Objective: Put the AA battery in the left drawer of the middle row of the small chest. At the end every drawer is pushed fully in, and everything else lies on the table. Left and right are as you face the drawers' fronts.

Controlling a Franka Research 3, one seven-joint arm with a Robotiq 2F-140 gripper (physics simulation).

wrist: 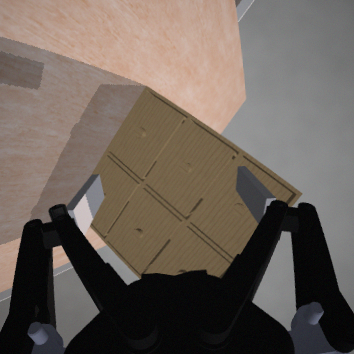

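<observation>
The brown front of the small chest (165, 142) fills the middle of the wrist view, turned at a slant. It has three rows of two drawers with small round knobs, and the drawers look flush. The left drawer of the middle row (172, 172) shows near the centre, with the right drawer of that row (150, 210) below left of it. My gripper (169, 181) is wide open and empty, its fingers apart over the chest front in this view. The lower part of the front is hidden behind the gripper body. The AA battery does not show.
The pinkish wooden table (165, 35) shows at the top and left, with shadows beside the chest. The table's edge runs down the upper right. Grey floor (305, 110) shows beyond it at the right.
</observation>
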